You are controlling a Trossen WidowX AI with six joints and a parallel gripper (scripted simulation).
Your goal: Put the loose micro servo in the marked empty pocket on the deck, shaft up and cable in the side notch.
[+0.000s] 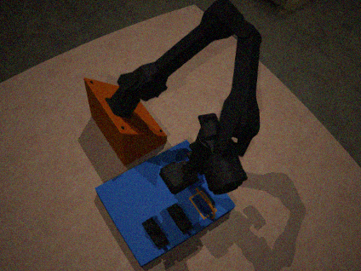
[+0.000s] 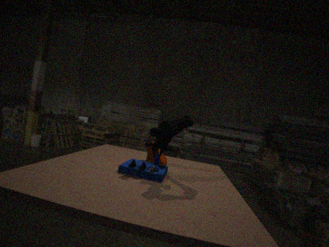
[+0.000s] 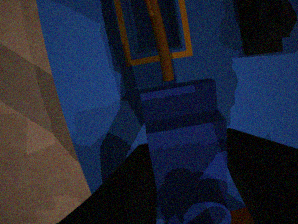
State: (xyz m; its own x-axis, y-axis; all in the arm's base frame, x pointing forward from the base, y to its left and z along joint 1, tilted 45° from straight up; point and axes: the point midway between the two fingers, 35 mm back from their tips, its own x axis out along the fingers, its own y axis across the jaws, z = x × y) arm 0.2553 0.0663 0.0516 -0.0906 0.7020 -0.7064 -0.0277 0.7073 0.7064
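Now: the blue robot deck 50 mm behind my gripper tip, 80 mm to the right of it and 100 mm below it.
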